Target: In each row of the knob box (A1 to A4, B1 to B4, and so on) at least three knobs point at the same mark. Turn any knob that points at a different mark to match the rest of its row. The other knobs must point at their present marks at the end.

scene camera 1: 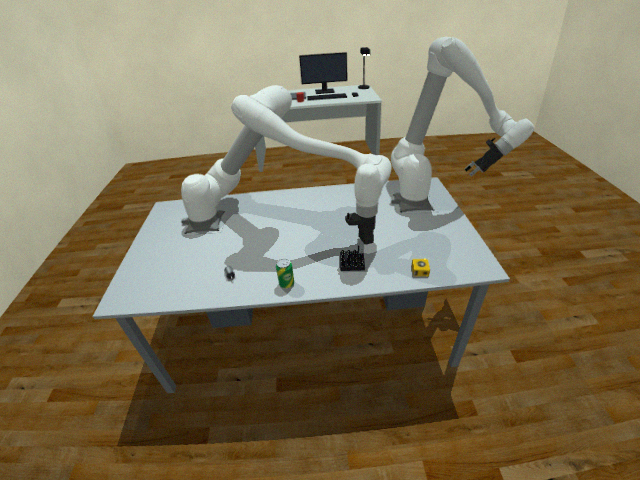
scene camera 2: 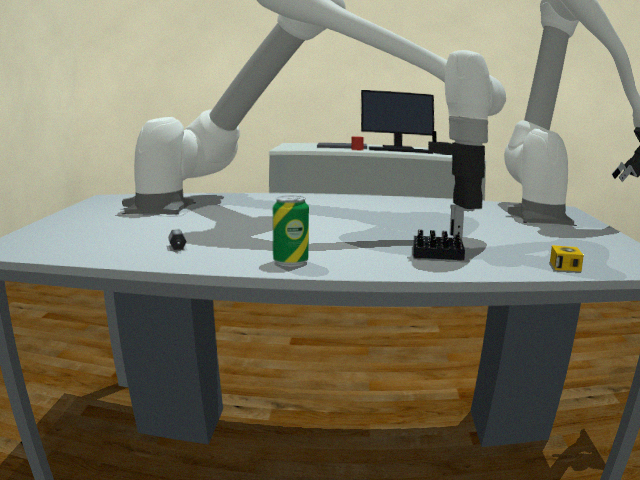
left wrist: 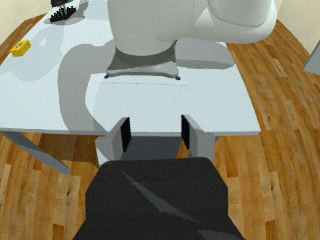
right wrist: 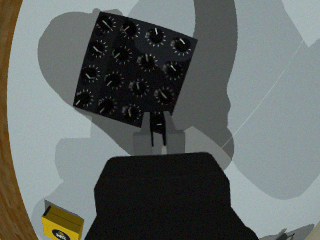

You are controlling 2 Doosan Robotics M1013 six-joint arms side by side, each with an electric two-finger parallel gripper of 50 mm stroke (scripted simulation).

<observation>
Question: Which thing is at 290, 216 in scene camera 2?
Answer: A can.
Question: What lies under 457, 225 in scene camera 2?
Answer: My right gripper.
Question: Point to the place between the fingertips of my left gripper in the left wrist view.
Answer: At 155, 126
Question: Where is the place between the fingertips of my right gripper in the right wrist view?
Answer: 156, 122
</observation>
